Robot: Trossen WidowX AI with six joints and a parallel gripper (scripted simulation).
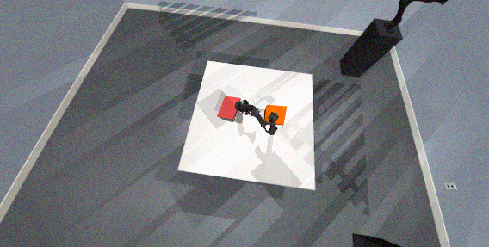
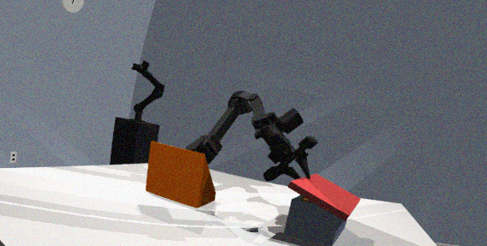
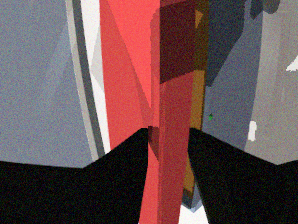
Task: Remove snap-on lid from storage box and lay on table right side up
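The red lid lies 80 mm ahead of my gripper tip, 10 mm to the right of it and 20 mm below it. Round my gripper tip: storage box (70 mm ahead, 10 mm to the right, 90 mm below).
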